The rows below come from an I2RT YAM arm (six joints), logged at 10 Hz.
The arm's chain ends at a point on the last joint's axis. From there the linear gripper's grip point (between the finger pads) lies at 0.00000 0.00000 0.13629 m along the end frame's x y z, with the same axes.
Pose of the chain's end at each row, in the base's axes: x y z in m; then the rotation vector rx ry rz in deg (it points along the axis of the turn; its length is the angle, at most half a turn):
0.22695 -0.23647 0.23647 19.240 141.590 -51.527
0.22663 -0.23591 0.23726 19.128 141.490 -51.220
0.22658 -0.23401 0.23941 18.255 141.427 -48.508
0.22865 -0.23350 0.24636 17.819 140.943 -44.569
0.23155 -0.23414 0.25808 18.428 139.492 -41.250
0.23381 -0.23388 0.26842 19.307 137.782 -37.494
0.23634 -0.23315 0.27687 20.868 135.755 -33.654
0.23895 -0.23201 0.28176 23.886 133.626 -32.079
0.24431 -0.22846 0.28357 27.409 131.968 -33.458
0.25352 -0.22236 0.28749 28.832 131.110 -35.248
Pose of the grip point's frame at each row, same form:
0.27577 -0.32571 0.14576 19.240 141.590 -51.527
0.27601 -0.32478 0.14650 19.128 141.490 -51.220
0.27940 -0.31924 0.14710 18.255 141.427 -48.508
0.28624 -0.31361 0.15234 17.819 140.943 -44.569
0.29403 -0.31050 0.16406 18.428 139.492 -41.250
0.30164 -0.30597 0.17473 19.307 137.782 -37.494
0.30942 -0.30117 0.18409 20.868 135.755 -33.654
0.31433 -0.30003 0.19084 23.886 133.626 -32.079
0.31813 -0.30086 0.19478 27.409 131.968 -33.458
0.32574 -0.29831 0.20036 28.832 131.110 -35.248

